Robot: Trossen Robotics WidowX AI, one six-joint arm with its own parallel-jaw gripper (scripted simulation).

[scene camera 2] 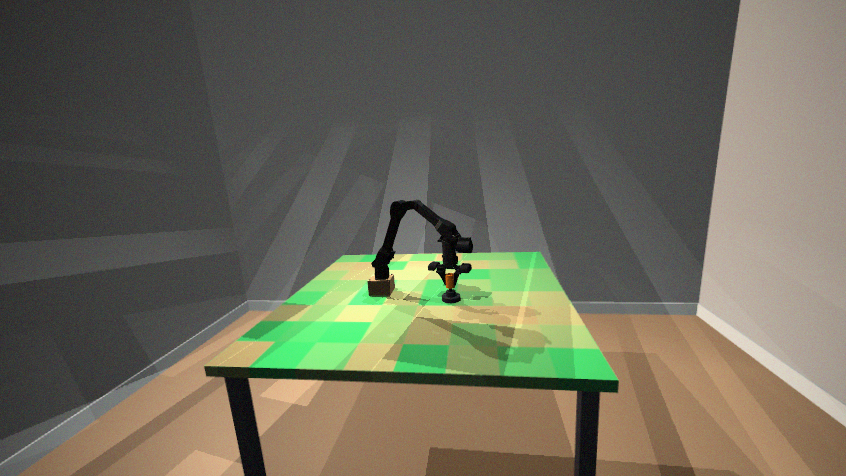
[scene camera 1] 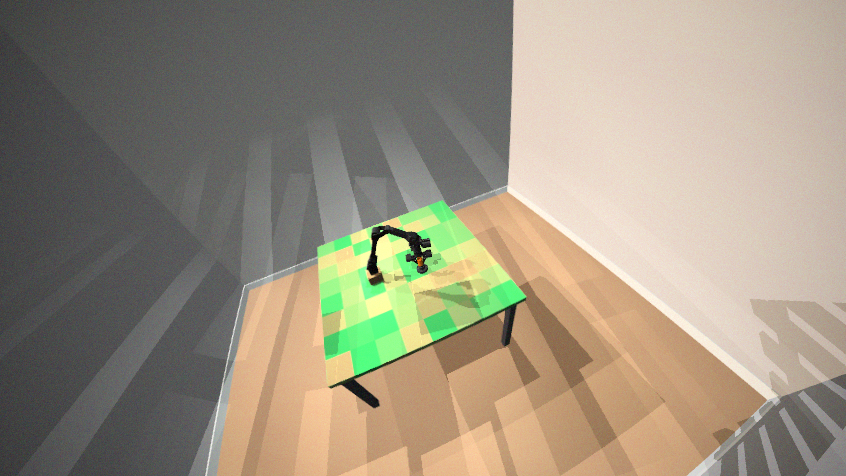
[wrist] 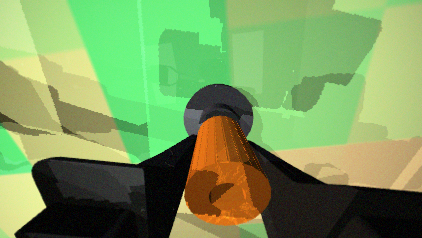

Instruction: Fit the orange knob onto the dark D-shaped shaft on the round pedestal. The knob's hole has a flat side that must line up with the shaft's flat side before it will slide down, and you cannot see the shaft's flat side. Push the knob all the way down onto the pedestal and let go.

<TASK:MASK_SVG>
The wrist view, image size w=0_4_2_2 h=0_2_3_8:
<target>gripper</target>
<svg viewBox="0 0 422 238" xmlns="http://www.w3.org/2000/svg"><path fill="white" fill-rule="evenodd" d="M248 140L271 187L269 205L261 213L268 238L422 238L422 192L326 184ZM197 135L192 134L169 149L138 164L69 157L52 157L36 162L31 169L31 175L46 207L16 231L14 236L16 238L169 238L185 189Z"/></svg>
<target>orange knob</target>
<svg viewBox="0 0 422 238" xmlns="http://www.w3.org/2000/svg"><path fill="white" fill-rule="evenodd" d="M214 116L206 120L198 131L184 189L185 202L189 210L197 218L207 223L223 226L246 223L255 219L269 205L271 187L239 124L227 116Z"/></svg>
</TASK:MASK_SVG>
